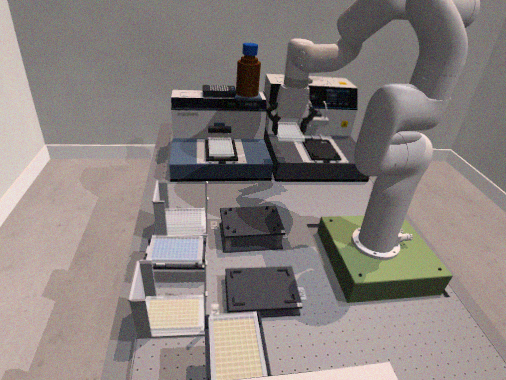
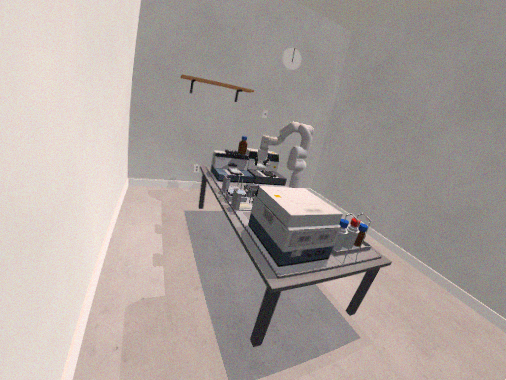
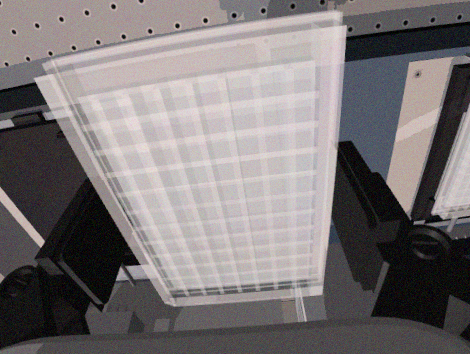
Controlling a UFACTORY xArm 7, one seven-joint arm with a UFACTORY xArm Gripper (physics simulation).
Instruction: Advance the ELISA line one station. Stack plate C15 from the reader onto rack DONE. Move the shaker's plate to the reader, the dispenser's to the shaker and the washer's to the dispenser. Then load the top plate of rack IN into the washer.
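Places are measured from the arm's base along level axes (x ahead, y left, z up), in millimetres.
Where they show: gripper, between the fingertips: (image 1: pixel 288 133) (image 2: pixel 260 165) (image 3: pixel 220 188); arm's base, origin of its link: (image 1: pixel 375 243).
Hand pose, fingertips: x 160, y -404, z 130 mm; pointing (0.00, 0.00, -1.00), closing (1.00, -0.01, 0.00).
Things, the pixels of their top centre, and the offset from my fingertips. "*": a spot on its surface instead.
- dark-based back-right instrument, a spot on its surface: (image 1: pixel 320 172) * 143 mm down, 135 mm back, 17 mm left
- instrument's black nest, a spot on its surface: (image 1: pixel 323 150) * 90 mm down, 160 mm back, 53 mm right
- blue-based back-left instrument, a spot on its surface: (image 1: pixel 220 169) * 134 mm down, 223 mm ahead, 3 mm left
- blue plate, centre of its top: (image 1: pixel 175 247) 113 mm down, 358 mm ahead, 397 mm left
- yellow plate, centre of its top: (image 1: pixel 236 345) 48 mm down, 249 mm ahead, 699 mm left
- brown bottle, a spot on its surface: (image 1: pixel 248 77) * 122 mm up, 113 mm ahead, 216 mm right
- big white-topped box, centre of its top: (image 2: pixel 298 198) 89 mm up, 253 mm ahead, 984 mm left
My gripper (image 1: pixel 292 123) (image 3: pixel 220 188) is shut on a clear, gridded plate (image 1: pixel 290 132) (image 3: pixel 215 175), held above the left part of the dark-based back-right instrument (image 1: pixel 320 172). That instrument's black nest (image 1: pixel 323 150) is empty. Another clear plate (image 1: pixel 220 148) sits in the nest of the blue-based back-left instrument (image 1: pixel 220 169). A blue plate (image 1: pixel 177 249) lies on a dark base between two left-side racks. The rear rack (image 1: pixel 159 212) holds a clear plate (image 1: pixel 185 220), the front rack (image 1: pixel 143 312) a yellow one (image 1: pixel 176 313). A yellow plate (image 1: pixel 237 347) lies on a dark carrier at the bottom. Labels are unreadable.
Two black platforms (image 1: pixel 252 222) (image 1: pixel 262 287) stand mid-table, left of the green arm base (image 1: pixel 400 280). A brown bottle (image 1: pixel 248 77) stands on the blue-based instrument. A big white-topped box (image 2: pixel 300 205) and bottles (image 2: pixel 360 236) stand at the table's near end.
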